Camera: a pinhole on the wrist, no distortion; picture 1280 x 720 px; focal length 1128.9 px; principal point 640.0 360.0 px. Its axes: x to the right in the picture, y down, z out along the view. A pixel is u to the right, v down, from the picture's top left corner.
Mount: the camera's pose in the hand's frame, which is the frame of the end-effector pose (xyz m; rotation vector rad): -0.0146 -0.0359 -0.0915 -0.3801 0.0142 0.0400
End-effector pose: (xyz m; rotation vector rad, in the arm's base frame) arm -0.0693 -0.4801 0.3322 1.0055 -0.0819 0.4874
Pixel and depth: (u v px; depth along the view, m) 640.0 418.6 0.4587
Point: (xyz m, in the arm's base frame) -0.0973 -0.6849 0.6287
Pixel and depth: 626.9 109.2 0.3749
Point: -0.0476 -0.7109 0.5048
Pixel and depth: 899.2 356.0 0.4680
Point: 0.0087 -0.6666 0.6555
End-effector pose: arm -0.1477 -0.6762 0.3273 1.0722 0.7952 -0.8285
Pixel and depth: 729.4 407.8 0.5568
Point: 0.0975 -1.0271 0.4958
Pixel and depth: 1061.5 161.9 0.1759
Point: -0.1081 -0.7628 0.3051
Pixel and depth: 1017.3 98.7 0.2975
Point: -0.0632 -0.8864 0.3135
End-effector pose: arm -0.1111 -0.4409 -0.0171 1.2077 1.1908 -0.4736
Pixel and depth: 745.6 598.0 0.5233
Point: 0.2720 -0.6519 0.0374
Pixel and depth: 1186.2 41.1 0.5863
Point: 0.2497 -0.7992 -0.2987
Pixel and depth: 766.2 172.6 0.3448
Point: 0.0431 -0.6400 -0.0494
